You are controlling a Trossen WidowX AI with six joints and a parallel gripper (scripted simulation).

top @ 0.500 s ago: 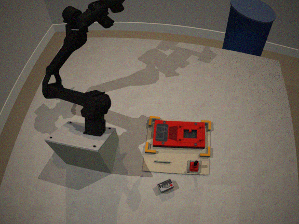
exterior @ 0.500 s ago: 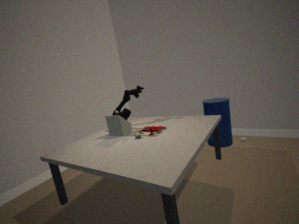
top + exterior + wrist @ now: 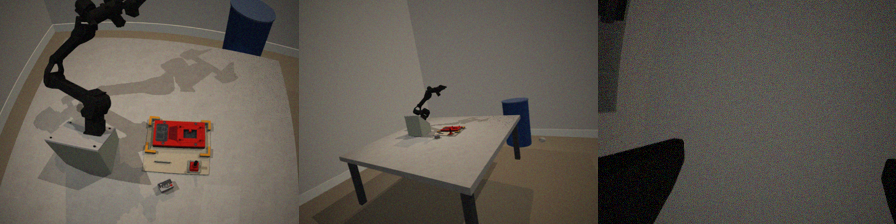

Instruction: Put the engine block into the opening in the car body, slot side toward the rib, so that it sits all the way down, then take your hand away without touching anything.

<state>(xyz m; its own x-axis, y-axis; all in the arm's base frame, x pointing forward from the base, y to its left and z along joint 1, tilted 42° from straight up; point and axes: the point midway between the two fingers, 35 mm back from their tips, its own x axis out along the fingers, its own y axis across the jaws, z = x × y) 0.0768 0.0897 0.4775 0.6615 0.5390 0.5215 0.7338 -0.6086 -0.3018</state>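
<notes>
My gripper tip is 53 cm to the left of the engine block, 42 cm above it and 16 cm short of it.
</notes>
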